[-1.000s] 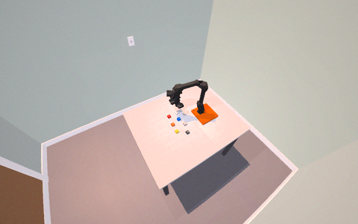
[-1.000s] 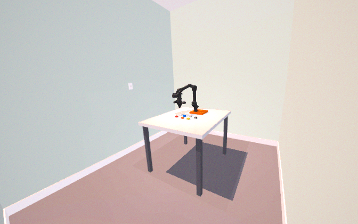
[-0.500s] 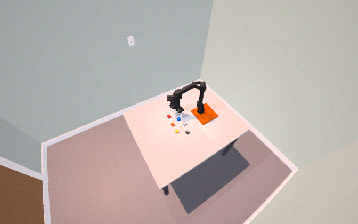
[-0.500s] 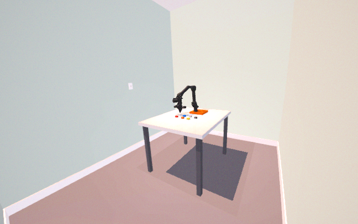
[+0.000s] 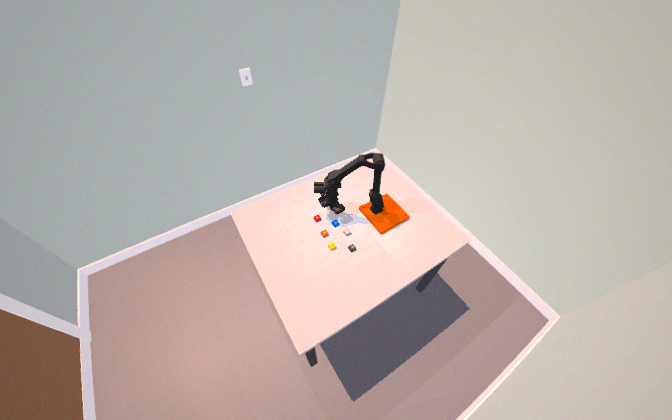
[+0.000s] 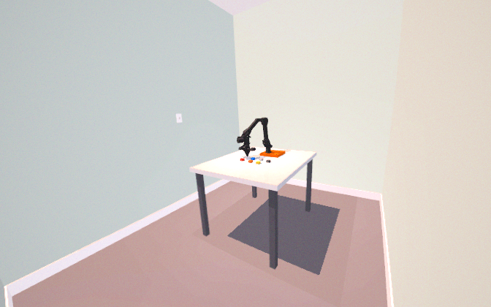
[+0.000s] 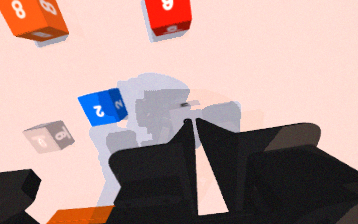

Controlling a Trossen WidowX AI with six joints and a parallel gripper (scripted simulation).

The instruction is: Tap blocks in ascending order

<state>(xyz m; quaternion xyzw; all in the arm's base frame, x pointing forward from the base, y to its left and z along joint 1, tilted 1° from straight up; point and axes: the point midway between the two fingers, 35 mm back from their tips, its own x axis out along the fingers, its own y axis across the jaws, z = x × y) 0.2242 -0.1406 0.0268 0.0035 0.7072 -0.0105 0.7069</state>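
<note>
Right now my gripper tip is 1 cm to the right of the white block and 1 cm above it. Also, from my gripper tip: orange block: 12 cm to the left, 12 cm ahead, 1 cm below; blue block: 9 cm to the left, 3 cm ahead, 1 cm below; red block: 10 cm ahead, 1 cm below.
</note>
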